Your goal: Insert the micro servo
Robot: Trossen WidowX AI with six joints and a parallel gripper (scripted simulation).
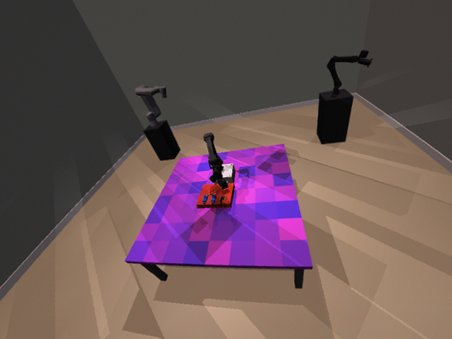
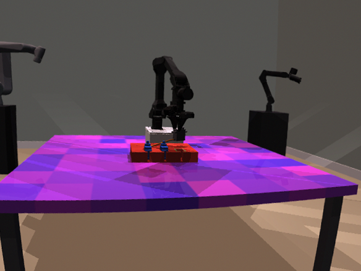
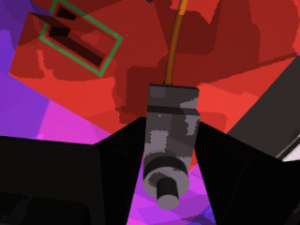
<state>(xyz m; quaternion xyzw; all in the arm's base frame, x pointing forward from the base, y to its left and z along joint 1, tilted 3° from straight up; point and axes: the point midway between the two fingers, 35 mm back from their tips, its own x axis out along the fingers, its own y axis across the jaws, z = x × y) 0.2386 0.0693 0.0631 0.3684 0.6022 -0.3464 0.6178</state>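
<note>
Right now the red deck is 1 cm behind my gripper tip, 8 cm to the right of it and 10 cm below it.
</note>
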